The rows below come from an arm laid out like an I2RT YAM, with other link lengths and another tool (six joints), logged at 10 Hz.
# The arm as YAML. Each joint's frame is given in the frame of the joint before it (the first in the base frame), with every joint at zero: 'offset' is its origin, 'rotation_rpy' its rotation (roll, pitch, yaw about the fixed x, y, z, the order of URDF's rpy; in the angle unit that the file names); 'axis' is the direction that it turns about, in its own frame. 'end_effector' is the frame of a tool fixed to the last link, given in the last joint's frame.
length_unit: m
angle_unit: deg
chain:
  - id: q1
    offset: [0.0, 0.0, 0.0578]
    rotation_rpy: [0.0, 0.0, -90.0]
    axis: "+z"
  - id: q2
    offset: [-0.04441, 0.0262, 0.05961]
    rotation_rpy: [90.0, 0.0, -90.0]
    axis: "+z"
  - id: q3
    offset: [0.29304, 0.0, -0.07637]
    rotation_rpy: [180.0, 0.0, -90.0]
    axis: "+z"
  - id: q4
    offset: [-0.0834, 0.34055, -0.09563]
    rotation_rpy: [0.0, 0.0, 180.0]
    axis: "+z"
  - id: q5
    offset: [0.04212, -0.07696, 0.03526]
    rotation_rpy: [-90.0, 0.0, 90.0]
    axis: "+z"
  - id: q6
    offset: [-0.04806, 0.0, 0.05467]
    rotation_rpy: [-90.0, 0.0, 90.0]
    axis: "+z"
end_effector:
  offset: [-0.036, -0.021, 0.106]
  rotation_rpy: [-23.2, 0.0, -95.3]
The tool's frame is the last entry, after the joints.
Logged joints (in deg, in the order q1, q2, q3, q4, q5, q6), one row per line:
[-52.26, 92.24, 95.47, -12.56, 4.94, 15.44]
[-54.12, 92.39, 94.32, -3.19, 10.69, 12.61]
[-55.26, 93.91, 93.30, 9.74, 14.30, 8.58]
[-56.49, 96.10, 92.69, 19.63, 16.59, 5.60]
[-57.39, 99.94, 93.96, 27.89, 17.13, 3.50]
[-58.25, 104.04, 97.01, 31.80, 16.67, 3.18]
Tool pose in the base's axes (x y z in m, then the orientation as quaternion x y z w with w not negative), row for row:
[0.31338, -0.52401, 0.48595, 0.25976, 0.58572, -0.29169, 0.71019]
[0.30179, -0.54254, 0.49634, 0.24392, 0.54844, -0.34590, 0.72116]
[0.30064, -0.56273, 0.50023, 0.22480, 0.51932, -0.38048, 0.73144]
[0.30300, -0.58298, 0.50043, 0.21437, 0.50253, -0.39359, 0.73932]
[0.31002, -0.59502, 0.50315, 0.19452, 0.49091, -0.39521, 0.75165]
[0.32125, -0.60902, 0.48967, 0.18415, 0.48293, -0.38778, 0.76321]
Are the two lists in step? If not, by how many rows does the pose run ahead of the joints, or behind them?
The pose runs 2 rows ahead of the joints: the pose in row i belongs to the joints in row i + 2.
